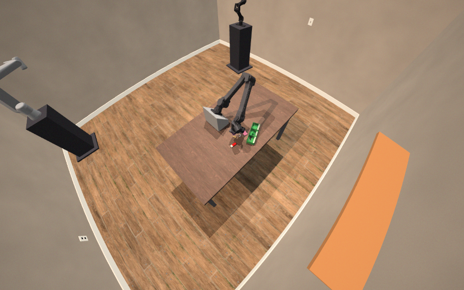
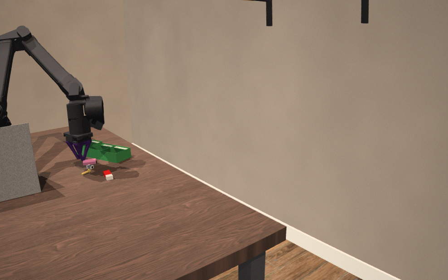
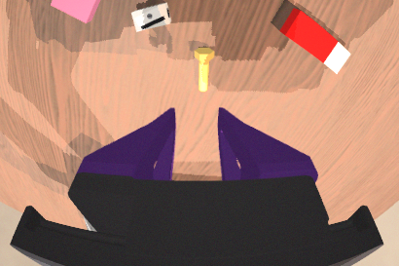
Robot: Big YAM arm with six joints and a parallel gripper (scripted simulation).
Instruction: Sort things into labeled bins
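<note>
Right now my hand is 60 mm above the brass-coloured bolt and 20 mm short of it. From my hand the other things lie so: pink pad (120 mm to the left, 60 mm below, 40 mm ahead); then red-and-white block (80 mm to the right, 80 mm ahead, 60 mm below); then white piece (60 mm below, 50 mm to the left, 40 mm ahead).
</note>
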